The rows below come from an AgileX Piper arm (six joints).
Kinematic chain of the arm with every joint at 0, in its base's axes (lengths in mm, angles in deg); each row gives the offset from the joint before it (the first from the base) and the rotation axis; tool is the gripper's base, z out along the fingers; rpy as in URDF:
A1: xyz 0 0 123 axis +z
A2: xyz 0 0 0 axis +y
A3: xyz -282.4 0 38.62 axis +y
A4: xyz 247.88 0 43.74 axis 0.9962 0 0.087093
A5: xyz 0 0 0 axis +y
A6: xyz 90.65 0 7.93 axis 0.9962 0 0.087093
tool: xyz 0 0 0 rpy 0 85 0
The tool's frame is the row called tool.
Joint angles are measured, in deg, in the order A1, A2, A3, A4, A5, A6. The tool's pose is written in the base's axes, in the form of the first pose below.
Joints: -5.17, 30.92, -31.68, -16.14, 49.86, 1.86
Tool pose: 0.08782 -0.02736 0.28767 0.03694 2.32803 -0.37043
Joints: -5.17, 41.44, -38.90, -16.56, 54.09, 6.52
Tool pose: 0.11741 -0.03171 0.30328 0.14131 2.44665 -0.35123
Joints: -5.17, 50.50, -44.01, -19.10, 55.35, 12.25
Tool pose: 0.14846 -0.03803 0.30886 0.24603 2.51238 -0.37352
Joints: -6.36, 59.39, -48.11, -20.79, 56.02, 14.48
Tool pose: 0.17983 -0.04699 0.30444 0.30446 2.59205 -0.41539
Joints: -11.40, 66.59, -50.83, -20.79, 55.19, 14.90
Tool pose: 0.20226 -0.06783 0.29395 0.41932 2.64900 -0.44495
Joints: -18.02, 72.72, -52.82, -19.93, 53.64, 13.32
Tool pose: 0.21611 -0.09657 0.28043 0.53582 2.69466 -0.46256
